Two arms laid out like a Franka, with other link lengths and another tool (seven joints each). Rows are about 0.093 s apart.
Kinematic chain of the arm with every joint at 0, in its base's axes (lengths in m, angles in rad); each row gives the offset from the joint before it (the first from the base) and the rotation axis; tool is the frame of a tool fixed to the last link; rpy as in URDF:
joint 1: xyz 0 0 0.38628 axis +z
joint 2: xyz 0 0 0 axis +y
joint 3: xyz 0 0 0.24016 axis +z
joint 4: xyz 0.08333 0 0 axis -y
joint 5: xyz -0.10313 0 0.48 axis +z
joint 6: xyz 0 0 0 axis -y
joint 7: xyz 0.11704 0 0 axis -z
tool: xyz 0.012 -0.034 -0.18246 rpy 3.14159 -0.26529 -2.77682
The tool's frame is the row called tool.
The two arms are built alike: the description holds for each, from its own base.
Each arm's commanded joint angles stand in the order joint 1, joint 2, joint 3, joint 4, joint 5, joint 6, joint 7.
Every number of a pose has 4 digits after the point. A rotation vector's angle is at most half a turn.
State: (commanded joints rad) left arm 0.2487 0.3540 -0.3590 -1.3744 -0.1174 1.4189 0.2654; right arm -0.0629 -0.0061 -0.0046 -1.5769 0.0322 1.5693 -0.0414
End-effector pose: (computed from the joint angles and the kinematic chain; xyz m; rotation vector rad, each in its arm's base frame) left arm 0.7027 -0.1180 0.4262 -0.0490 -2.5535 0.2765; right arm 0.6886 -0.0742 0.5464 0.4922 -2.8439 0.0192
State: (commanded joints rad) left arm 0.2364 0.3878 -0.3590 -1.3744 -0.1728 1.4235 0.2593; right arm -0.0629 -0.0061 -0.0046 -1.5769 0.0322 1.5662 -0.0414
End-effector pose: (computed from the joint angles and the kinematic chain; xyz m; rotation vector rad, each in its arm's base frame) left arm 0.7029 -0.1364 0.4092 -0.0628 -2.5094 0.3532; right arm 0.6880 -0.0741 0.5460 0.4920 -2.8409 0.0181
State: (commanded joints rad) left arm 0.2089 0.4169 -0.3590 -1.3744 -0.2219 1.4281 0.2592; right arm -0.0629 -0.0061 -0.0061 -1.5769 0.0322 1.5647 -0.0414
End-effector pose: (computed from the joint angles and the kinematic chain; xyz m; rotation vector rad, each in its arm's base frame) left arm 0.6999 -0.1642 0.3953 -0.0997 -2.4676 0.4126; right arm 0.6876 -0.0752 0.5458 0.4897 -2.8398 0.0173
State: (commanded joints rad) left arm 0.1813 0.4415 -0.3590 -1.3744 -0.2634 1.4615 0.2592; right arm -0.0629 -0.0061 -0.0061 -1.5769 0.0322 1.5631 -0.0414
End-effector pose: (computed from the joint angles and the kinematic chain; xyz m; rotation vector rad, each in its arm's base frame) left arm 0.7020 -0.1905 0.3852 -0.1274 -2.4575 0.4682; right arm 0.6873 -0.0751 0.5456 0.4896 -2.8383 0.0168
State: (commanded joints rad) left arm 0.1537 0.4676 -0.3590 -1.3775 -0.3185 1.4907 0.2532; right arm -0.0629 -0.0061 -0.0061 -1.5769 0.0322 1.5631 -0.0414
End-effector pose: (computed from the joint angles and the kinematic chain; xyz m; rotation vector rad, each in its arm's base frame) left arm 0.7017 -0.2188 0.3738 -0.1442 -2.4308 0.5378; right arm 0.6873 -0.0751 0.5456 0.4896 -2.8383 0.0168
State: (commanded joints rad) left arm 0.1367 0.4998 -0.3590 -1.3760 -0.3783 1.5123 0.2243; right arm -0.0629 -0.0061 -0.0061 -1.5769 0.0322 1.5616 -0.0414
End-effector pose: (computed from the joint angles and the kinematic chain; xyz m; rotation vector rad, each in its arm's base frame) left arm 0.7031 -0.2398 0.3611 -0.1156 -2.3889 0.6127; right arm 0.6871 -0.0751 0.5454 0.4895 -2.8368 0.0162
